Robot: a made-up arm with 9 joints.
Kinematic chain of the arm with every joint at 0, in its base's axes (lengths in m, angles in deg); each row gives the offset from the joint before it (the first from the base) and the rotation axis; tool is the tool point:
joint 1: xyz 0 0 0.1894 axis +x
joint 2: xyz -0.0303 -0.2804 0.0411 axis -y
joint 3: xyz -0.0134 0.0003 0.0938 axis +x
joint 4: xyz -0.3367 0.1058 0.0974 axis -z
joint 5: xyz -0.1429 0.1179 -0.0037 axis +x
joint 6: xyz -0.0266 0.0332 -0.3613 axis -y
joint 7: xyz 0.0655 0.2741 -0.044 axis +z
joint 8: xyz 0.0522 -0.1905 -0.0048 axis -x
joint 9: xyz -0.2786 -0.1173 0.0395 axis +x
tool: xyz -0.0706 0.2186 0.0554
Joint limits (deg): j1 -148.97..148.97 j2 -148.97..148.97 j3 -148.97..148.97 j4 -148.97..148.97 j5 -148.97..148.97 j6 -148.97..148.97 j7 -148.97..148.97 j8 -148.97..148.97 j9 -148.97..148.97
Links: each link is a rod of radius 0.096 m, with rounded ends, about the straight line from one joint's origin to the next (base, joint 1, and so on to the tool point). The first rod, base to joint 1, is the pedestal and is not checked.
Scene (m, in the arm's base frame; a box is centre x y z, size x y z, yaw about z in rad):
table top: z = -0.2
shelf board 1: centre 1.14 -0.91 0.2 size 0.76 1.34 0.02 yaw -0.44
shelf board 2: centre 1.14 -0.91 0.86 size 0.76 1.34 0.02 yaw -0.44
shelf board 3: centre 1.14 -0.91 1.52 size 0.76 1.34 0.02 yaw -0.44
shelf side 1: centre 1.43 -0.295 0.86 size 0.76 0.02 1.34 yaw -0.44
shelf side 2: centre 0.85 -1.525 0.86 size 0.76 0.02 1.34 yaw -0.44
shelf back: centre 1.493 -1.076 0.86 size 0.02 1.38 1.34 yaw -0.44
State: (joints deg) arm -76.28 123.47 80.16 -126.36 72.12 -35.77 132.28 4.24 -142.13
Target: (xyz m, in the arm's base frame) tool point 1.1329 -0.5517 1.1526
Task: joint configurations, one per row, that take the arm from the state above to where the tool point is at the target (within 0.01 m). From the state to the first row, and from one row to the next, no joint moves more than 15 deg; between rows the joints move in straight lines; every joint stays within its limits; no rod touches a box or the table.
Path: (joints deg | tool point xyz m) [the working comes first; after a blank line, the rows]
Joints at the target: -91.23 147.93 78.88 -114.80 88.18 -55.26 148.97 1.84 -148.97
Straight joint move there: touches shelf board 2.

1: -84.32 120.02 80.31 -131.43 67.53 -25.72 118.41 10.14 -143.54 | 0.7249 -1.0060 0.4684
2: -92.35 116.58 80.45 -136.50 62.94 -15.66 104.53 16.03 -144.95 | 0.5478 -0.9305 0.4711
3: -100.39 113.13 80.60 -141.57 58.35 -5.61 90.66 21.93 -146.37 | 0.3627 -0.8152 0.4907
4: -108.09 124.73 81.43 -136.37 70.39 -3.43 99.51 26.10 -147.23 | 0.4917 -0.7280 0.7608
5: -115.79 136.33 82.26 -131.18 82.43 -1.25 108.36 30.28 -148.10 | 0.5752 -0.5466 0.9920
6: -123.49 147.93 83.09 -125.99 94.48 0.93 117.21 34.46 -148.97 | 0.6066 -0.3038 1.1526
7: -115.42 147.93 82.04 -123.19 92.90 -13.11 125.15 26.31 -148.97 | 0.7746 -0.4106 1.1882
8: -107.36 147.93 80.98 -120.39 91.33 -27.16 133.09 18.15 -148.97 | 0.9291 -0.4853 1.1900
9: -99.30 147.93 79.93 -117.60 89.75 -41.21 141.03 10.00 -148.97 | 1.0528 -0.5289 1.1735
10: -91.23 147.93 78.88 -114.80 88.18 -55.26 148.97 1.84 -148.97 | 1.1328 -0.5518 1.1527

